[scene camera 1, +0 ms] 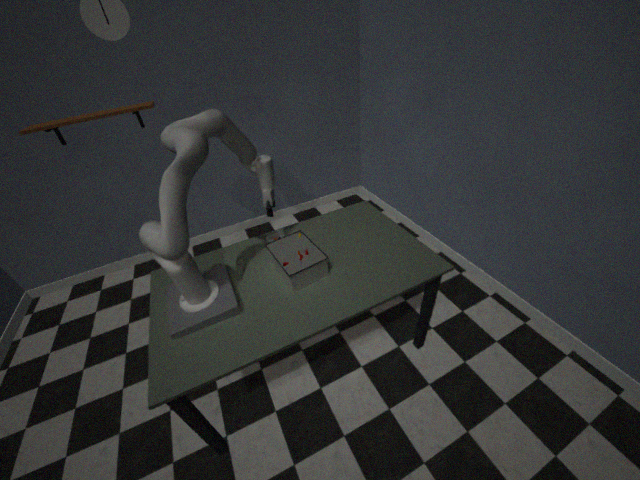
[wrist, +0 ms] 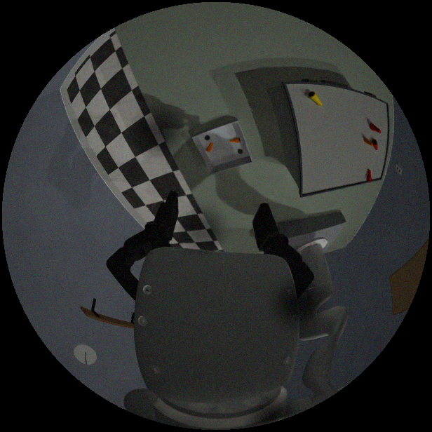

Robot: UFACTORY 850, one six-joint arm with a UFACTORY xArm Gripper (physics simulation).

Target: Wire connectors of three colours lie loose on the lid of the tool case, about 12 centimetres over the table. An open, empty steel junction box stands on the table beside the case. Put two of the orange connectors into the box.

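Note:
The steel junction box (wrist: 231, 165) stands on the table beside the tool case. Two orange connectors (wrist: 209, 147) (wrist: 235, 140) lie apart inside it. On the lid of the tool case (scene camera 1: 287, 250) (wrist: 332, 155) lie another orange connector (wrist: 368, 141), three red connectors (wrist: 375, 128) (wrist: 375, 145) (wrist: 369, 176) and a yellow connector (scene camera 1: 299, 235) (wrist: 315, 98). The lid's orange connector lies close to one of the red ones. My gripper (scene camera 1: 269, 211) (wrist: 218, 206) is open and empty, above the height of the lid, near the box's side of the case. In scene camera 1 the box is mostly hidden behind the case.
The green table (scene camera 1: 372, 258) (wrist: 195, 45) carries the case, the box and the arm's grey base plate (scene camera 1: 204, 320). The table edge runs close to the box, with chequered floor beyond. A wooden shelf (scene camera 1: 87, 117) and a round clock (scene camera 1: 105, 20) are on the wall.

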